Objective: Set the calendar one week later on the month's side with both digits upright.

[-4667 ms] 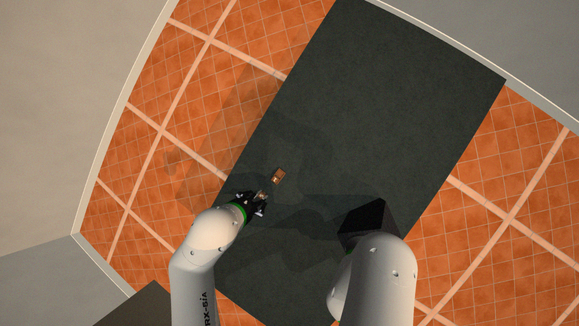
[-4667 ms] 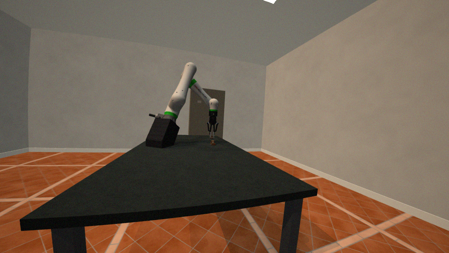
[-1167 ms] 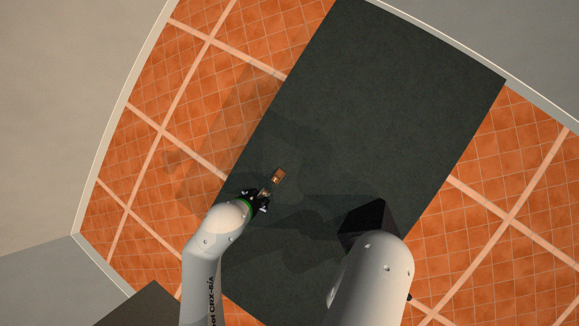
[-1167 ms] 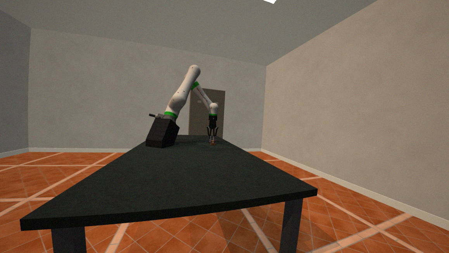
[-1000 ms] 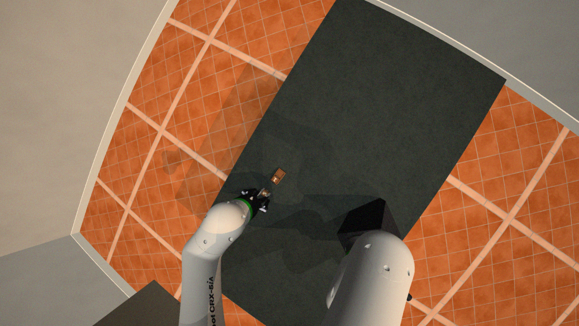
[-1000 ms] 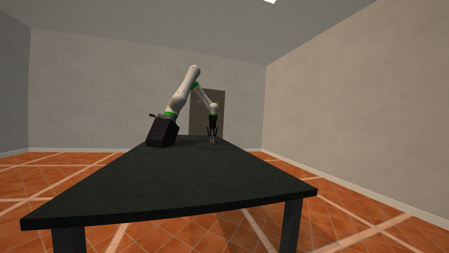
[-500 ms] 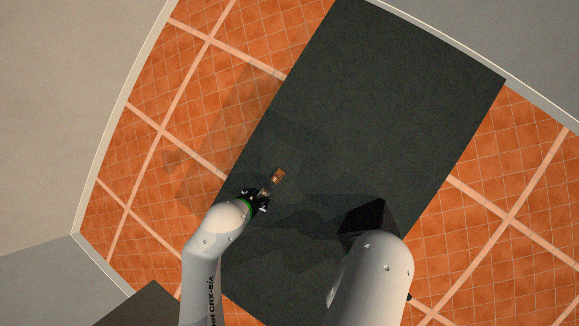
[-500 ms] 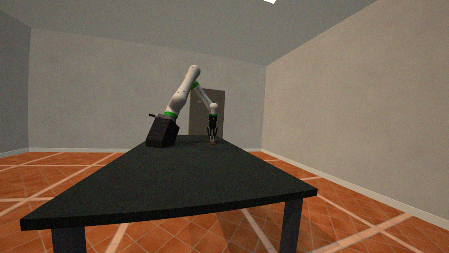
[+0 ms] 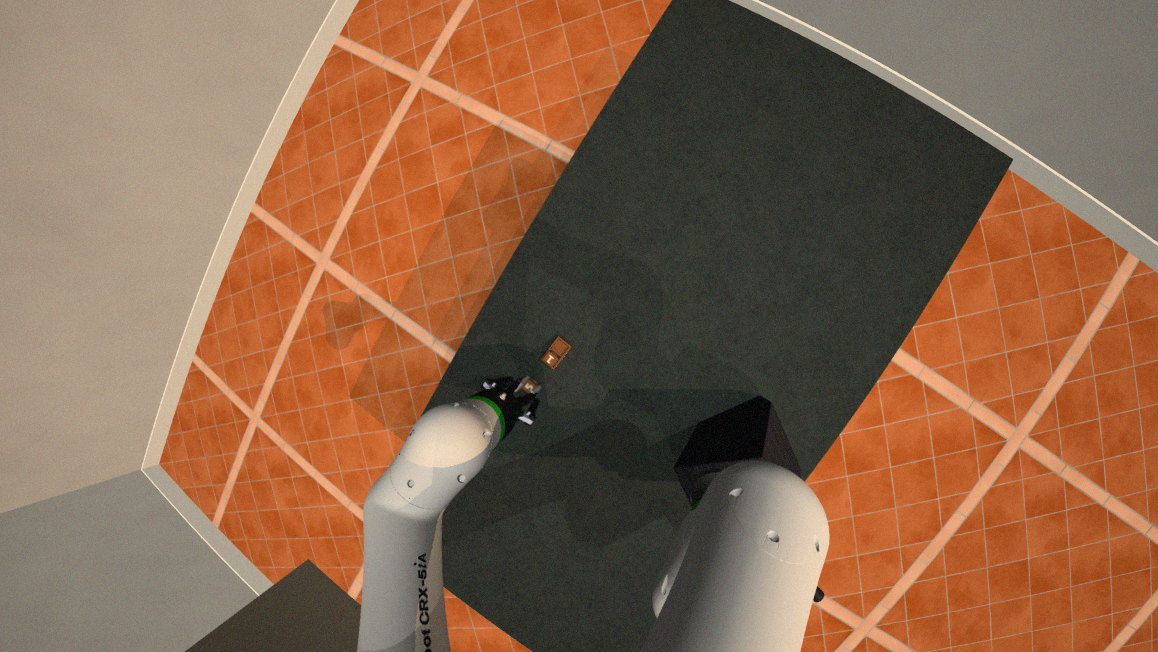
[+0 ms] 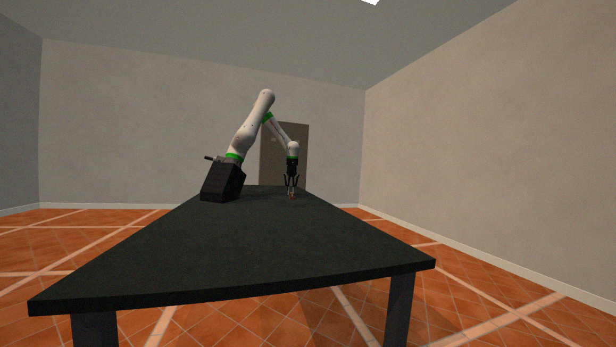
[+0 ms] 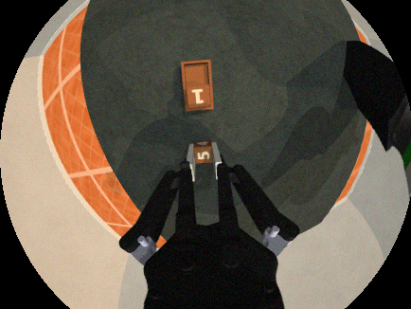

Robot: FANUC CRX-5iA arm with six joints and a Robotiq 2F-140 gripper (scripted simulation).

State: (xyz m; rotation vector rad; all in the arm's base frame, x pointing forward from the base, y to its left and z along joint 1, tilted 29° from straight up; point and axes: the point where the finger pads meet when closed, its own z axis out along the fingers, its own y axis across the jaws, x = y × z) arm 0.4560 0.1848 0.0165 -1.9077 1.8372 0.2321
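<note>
My hand is 3 cm above the brown cube. Round my hand: brown tray 1 cm ahead, 11 cm to the right, 3 cm below.
</note>
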